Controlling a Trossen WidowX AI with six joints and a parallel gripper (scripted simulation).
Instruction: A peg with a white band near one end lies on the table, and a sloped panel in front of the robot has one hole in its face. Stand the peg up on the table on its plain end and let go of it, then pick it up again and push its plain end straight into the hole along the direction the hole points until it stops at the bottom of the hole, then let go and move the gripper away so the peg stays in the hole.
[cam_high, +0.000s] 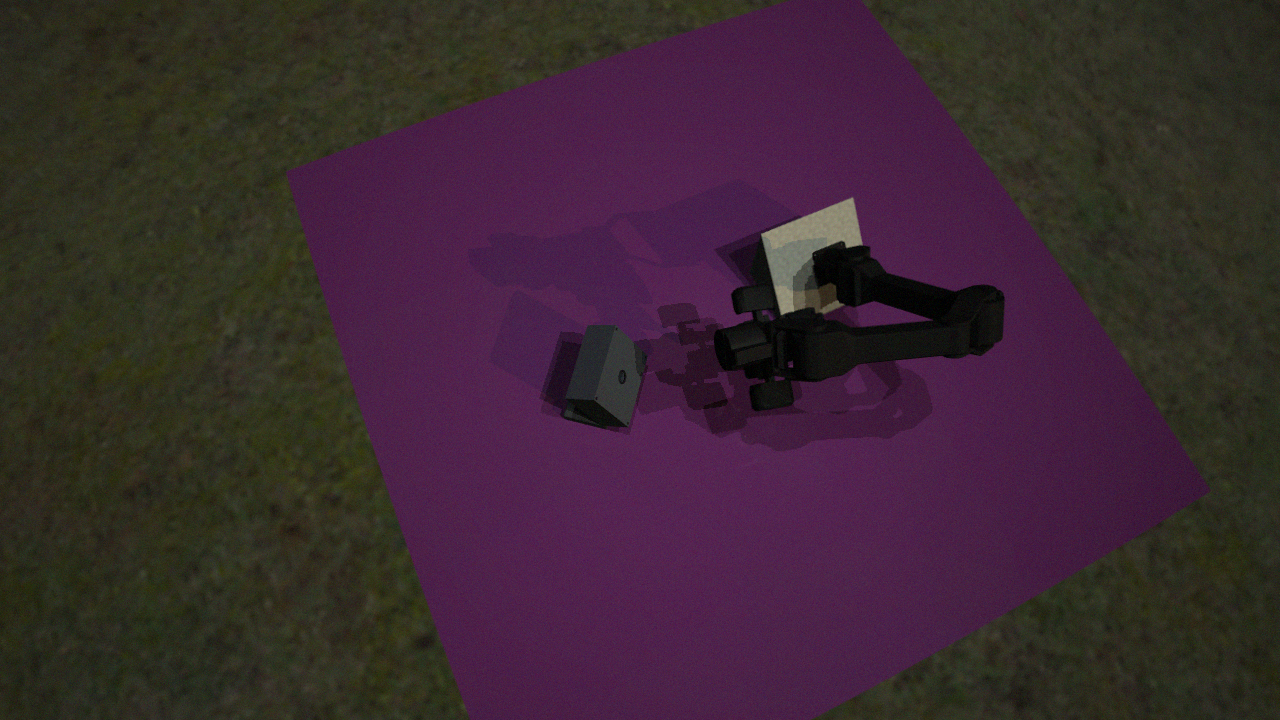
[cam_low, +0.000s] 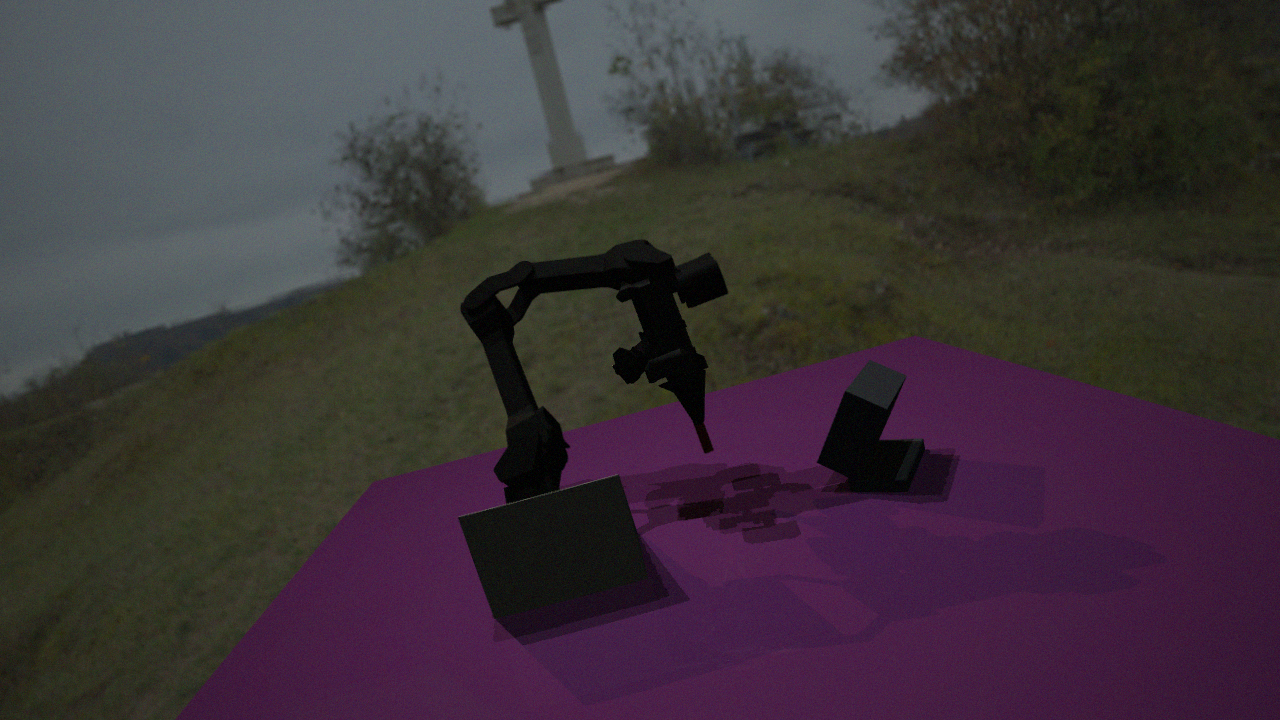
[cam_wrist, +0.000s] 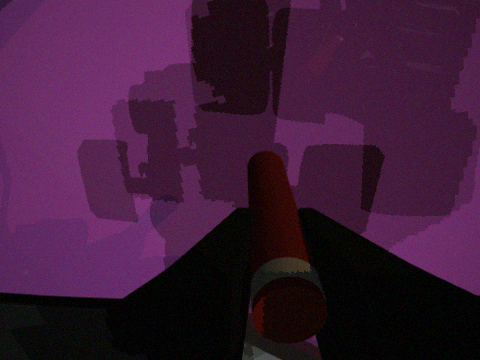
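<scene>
My gripper tip is 21 cm short of the grey sloped panel, 7 cm to the left of it and 3 cm above it. Also, from my gripper tip: red peg: 2 cm above; then dark foot: 23 cm ahead, 8 cm to the right, 10 cm below.
</scene>
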